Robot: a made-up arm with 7 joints. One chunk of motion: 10 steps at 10 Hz.
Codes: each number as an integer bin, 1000 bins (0 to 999) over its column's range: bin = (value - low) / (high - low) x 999, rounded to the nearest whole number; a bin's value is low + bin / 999 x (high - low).
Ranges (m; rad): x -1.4..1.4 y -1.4..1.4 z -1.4..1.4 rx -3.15..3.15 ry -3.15..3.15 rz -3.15..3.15
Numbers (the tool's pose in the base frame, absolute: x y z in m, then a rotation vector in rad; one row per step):
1: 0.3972 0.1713 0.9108 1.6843 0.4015 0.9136
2: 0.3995 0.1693 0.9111 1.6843 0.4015 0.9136
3: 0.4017 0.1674 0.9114 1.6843 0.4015 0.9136
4: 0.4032 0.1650 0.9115 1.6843 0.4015 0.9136
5: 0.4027 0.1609 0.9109 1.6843 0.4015 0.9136
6: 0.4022 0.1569 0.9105 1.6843 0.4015 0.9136
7: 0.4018 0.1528 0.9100 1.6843 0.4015 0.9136
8: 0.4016 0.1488 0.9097 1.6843 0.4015 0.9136
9: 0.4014 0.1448 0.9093 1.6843 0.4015 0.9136
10: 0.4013 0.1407 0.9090 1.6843 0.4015 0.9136
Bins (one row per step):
1: 641 561 824 767 563 644
2: 642 560 825 767 563 644
3: 643 559 825 767 563 644
4: 643 558 825 767 563 644
5: 643 557 824 767 563 644
6: 643 555 824 767 563 644
7: 643 554 824 767 563 644
8: 643 553 824 767 563 644
9: 643 551 824 767 563 644
10: 643 550 824 767 563 644

